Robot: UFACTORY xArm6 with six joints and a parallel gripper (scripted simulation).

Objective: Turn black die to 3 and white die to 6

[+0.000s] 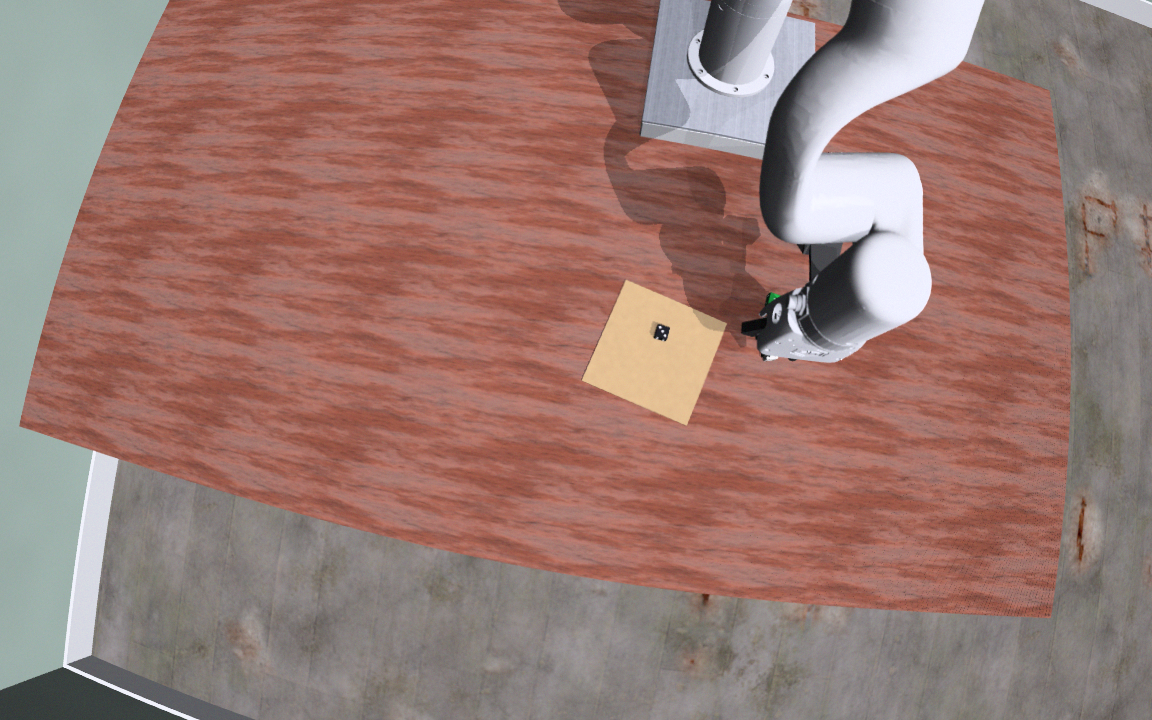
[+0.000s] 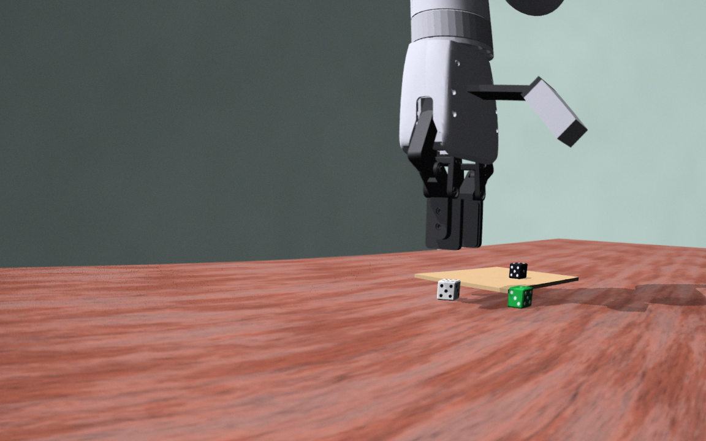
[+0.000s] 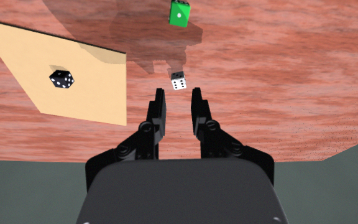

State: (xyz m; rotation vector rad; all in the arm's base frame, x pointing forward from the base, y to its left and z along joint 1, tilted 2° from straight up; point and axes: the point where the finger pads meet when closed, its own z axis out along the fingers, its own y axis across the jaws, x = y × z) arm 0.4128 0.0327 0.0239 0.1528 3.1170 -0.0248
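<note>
Now: hand 60 mm above the white die. Also, from my hand: green die: 70 mm behind, 10 mm to the left, 60 mm below; tan mat: 150 mm to the right, 60 mm below; black die: 20 mm behind, 140 mm to the right, 50 mm below.
</note>
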